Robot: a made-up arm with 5 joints.
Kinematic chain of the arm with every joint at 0, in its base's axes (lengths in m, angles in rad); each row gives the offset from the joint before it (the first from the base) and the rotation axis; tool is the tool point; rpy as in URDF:
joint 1: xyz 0.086 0 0.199 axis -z
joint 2: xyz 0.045 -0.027 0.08 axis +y
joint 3: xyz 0.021 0 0.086 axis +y
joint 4: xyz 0.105 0 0.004 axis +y
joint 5: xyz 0.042 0.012 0 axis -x
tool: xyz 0 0 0 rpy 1.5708 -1.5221 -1.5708
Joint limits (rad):
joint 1: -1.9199..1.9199
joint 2: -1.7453..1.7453
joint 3: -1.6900..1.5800
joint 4: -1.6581..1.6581
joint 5: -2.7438..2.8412
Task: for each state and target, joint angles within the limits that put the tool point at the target. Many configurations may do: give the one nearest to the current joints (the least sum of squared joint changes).
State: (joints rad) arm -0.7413 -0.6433 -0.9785 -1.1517 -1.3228
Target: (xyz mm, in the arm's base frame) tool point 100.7 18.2 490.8
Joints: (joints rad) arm -1.5874 -0.4490 -0.8317 -1.2685 -1.3228
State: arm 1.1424 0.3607 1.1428 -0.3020 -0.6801
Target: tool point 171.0 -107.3 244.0
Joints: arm 0.7910 -0.0955 1.2276 -0.3618 -0.6801
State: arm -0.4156 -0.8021 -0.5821 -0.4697 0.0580
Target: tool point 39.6 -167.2 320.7
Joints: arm -1.2135 -1.5740 -1.1096 -1.0057 0.0580
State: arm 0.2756 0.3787 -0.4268 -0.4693 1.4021
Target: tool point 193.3 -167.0 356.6
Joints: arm 0.9241 -0.1446 0.3629 -0.4176 1.4021
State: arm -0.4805 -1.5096 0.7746 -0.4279 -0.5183
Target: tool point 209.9 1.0 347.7
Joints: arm -0.1294 -1.1084 1.1419 -0.3000 -0.5183
